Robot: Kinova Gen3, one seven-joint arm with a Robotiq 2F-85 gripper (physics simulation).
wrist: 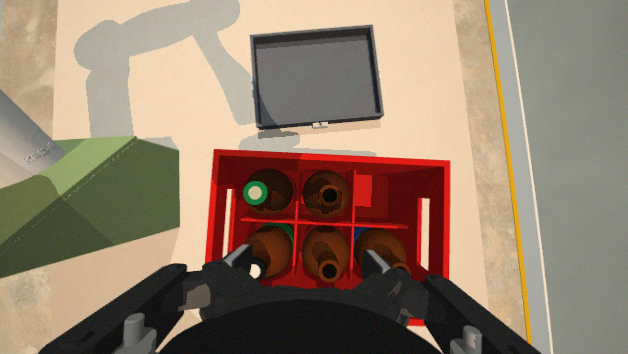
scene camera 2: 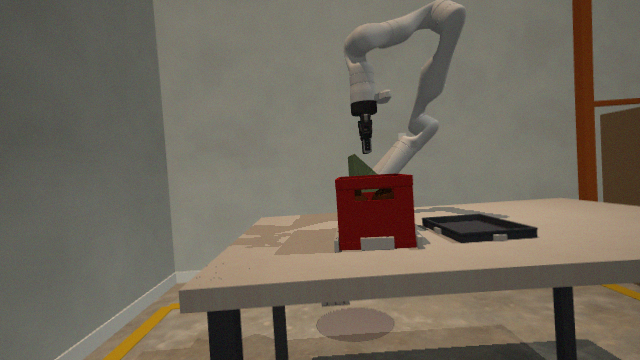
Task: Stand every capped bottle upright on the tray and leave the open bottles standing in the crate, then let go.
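Where they show: gripper, between the fingertips: [wrist: 307, 260] [scene camera 2: 366, 153]; arm's base, origin of its link: [wrist: 18, 167].
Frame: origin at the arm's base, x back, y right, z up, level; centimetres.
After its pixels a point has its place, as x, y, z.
A red crate [scene camera 2: 376, 220] @(-52.0, 17.4, -8.1) [wrist: 332, 156] @(-40.6, 5.8, 2.5) holds several upright brown bottles. In the wrist view a bottle with a green-rimmed cap [wrist: 255, 193] @(-30.9, 8.5, 1.2) stands in the far left cell, and a bottle with a black-and-white cap [wrist: 256, 270] @(-29.7, 17.4, 1.2) in the near left cell, partly behind a finger. Open bottles stand in the far middle cell [wrist: 329, 195] @(-39.6, 10.2, 1.2), the near middle cell [wrist: 329, 270] @(-38.1, 18.8, 1.2) and the near right cell [wrist: 382, 247] @(-45.9, 18.7, -2.6). The far right cell holds no bottle. The dark tray [scene camera 2: 515, 231] @(-54.8, -16.5, -13.1) [wrist: 378, 75] @(-54.4, -11.0, -12.5) is empty. My gripper [scene camera 2: 366, 152] @(-36.5, 14.5, 9.1) [wrist: 307, 260] @(-36.5, 14.5, 9.1) is open and empty above the crate.
A green angular block [scene camera 2: 358, 166] @(-10.0, 10.7, 5.6) [wrist: 135, 195] @(-10.6, 5.6, -5.1) stands on the table [scene camera 2: 280, 270] @(-61.2, 41.1, -15.1) beside the crate, near the arm's base. Small light blocks [scene camera 2: 377, 243] @(-53.1, 17.9, -13.4) sit against the crate's foot. The tray lies close to one long side of the crate.
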